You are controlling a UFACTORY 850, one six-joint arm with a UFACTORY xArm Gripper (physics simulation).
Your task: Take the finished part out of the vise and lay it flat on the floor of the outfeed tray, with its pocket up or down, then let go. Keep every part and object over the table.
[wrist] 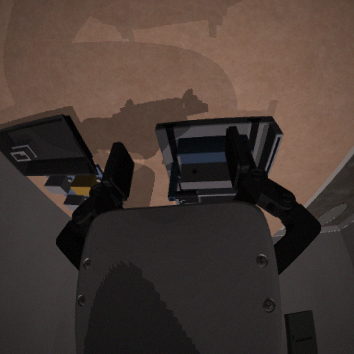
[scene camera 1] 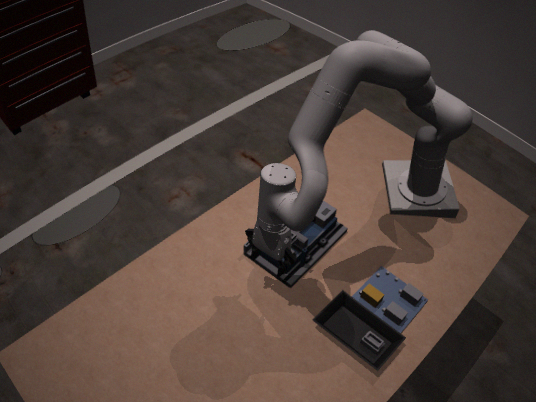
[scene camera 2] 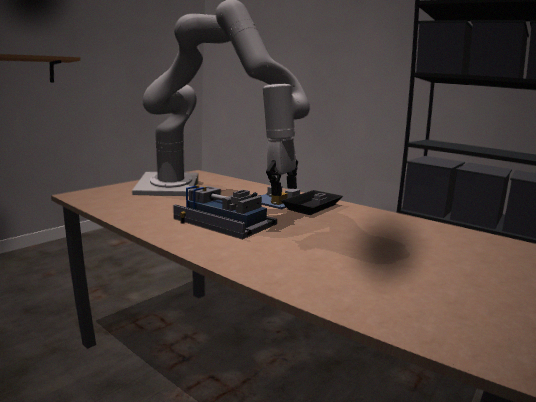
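The vise (scene camera 1: 316, 233) (scene camera 2: 215, 218) (wrist: 200, 158), blue and grey on a dark base, stands on the table. The finished part (scene camera 2: 241, 194) sits at the top of its jaws in scene camera 2. The arm hides it in scene camera 1, and the gripper body mostly hides it in the wrist view. My gripper (scene camera 1: 270, 250) (scene camera 2: 284, 192) (wrist: 174, 145) is open and empty, pointing down, above the table. In the wrist view one finger overlaps the vise and the other is between vise and tray. The black outfeed tray (scene camera 1: 341, 326) (scene camera 2: 304, 204) (wrist: 50, 138) holds one pocketed part (scene camera 1: 373, 341) (scene camera 2: 320, 196) (wrist: 21, 154).
A blue plate (scene camera 1: 389, 285) beside the tray carries a yellow block (scene camera 1: 372, 295) (wrist: 84, 185) and two grey blocks, one (scene camera 1: 412, 294) near its outer edge. The robot's base plate (scene camera 1: 395, 200) (scene camera 2: 145, 189) stands on the table beyond the vise. The tray lies near a table edge.
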